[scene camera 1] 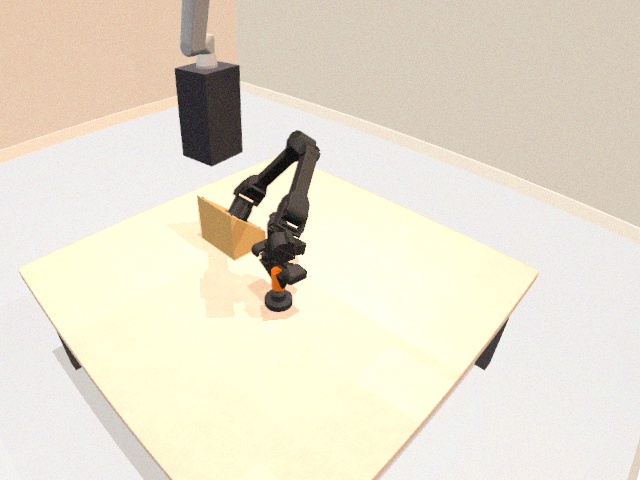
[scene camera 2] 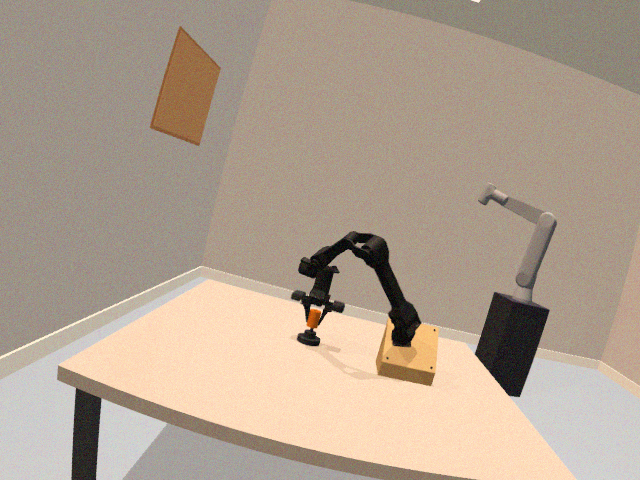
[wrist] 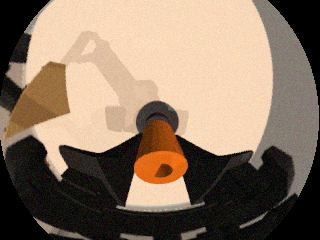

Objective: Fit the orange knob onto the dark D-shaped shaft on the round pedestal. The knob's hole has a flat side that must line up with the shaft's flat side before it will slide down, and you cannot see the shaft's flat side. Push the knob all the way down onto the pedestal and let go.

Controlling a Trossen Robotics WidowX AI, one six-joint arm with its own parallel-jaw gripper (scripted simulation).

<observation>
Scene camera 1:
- my gripper: 278, 284
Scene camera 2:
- my gripper: 312, 323
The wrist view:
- my gripper: 158, 137
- orange knob: 160, 160, held by my gripper
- dark round pedestal: 156, 110
</observation>
